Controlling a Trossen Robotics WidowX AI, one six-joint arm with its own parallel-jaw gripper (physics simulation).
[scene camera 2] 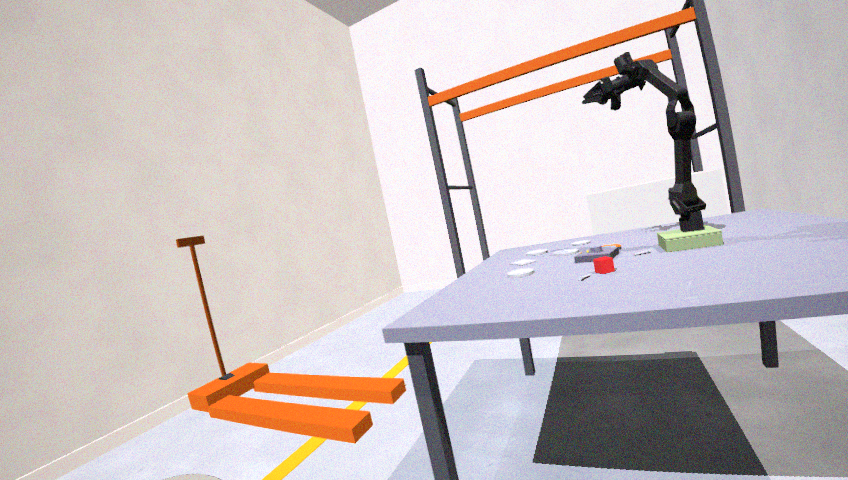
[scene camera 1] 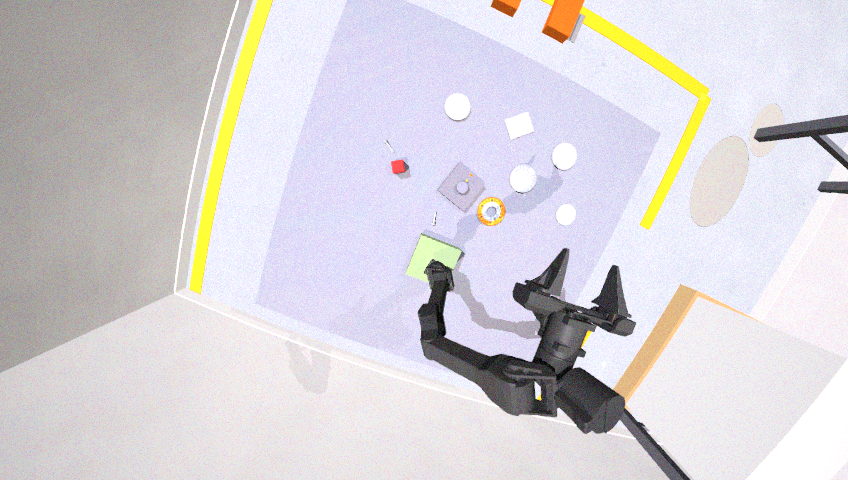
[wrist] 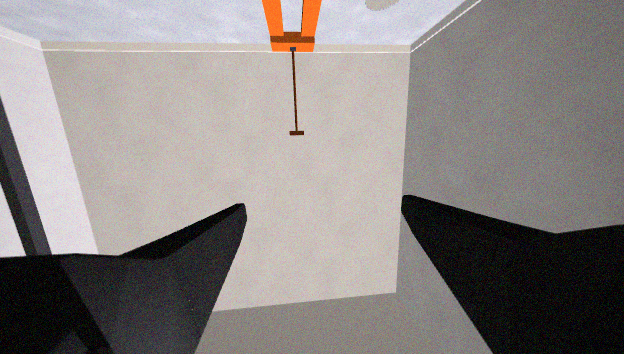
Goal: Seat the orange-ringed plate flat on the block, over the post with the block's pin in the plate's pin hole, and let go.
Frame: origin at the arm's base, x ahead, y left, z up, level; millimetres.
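Seen in the pictures: gripper, between the fingertips: [scene camera 2: 582, 100] [scene camera 1: 592, 257] [wrist: 324, 206]; arm's base, origin of its link: [scene camera 2: 693, 229] [scene camera 1: 434, 269].
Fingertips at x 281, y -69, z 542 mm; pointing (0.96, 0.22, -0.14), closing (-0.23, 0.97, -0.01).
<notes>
Offsets run from my fingertips to a thing's top centre. "spot": to the spot under its first point. Level surfaces: height alone.
The orange-ringed plate @(4 mm right, 15 mm ahead, 578 mm down) [scene camera 1: 480, 212] [scene camera 2: 611, 245] lies on the table beside the block, a small gap from it, with a pale ring inside the orange. The grey square block @(145 mm left, 30 mm ahead, 546 mm down) [scene camera 1: 448, 187] [scene camera 2: 589, 258] carries a round post @(spot: 144 mm left, 30 mm ahead, 545 mm down) [scene camera 1: 462, 187] near its middle. Small orange and yellow marks show beside the post in scene camera 1; which is the pin I cannot tell. The plate's pin hole is too small to make out. My gripper [scene camera 1: 590, 258] [scene camera 2: 585, 99] [wrist: 324, 206] is open and empty, high above the table and away from plate and block. Neither shows in the wrist view.
A red block @(378 mm left, 25 mm back, 549 mm down) [scene camera 1: 398, 166] [scene camera 2: 604, 265], white discs @(306 mm left, 266 mm ahead, 577 mm down) [scene camera 1: 457, 106] [scene camera 2: 520, 272], a white square @(spot: 79 mm left, 336 mm ahead, 583 mm down) [scene camera 1: 519, 125] and a ribbed white round piece @(41 mm right, 183 mm ahead, 579 mm down) [scene camera 1: 523, 178] are on the table @(589 mm down) [scene camera 1: 333, 208] [scene camera 2: 476, 303]. The arm's base stands on a green box [scene camera 1: 418, 255] [scene camera 2: 690, 239].
</notes>
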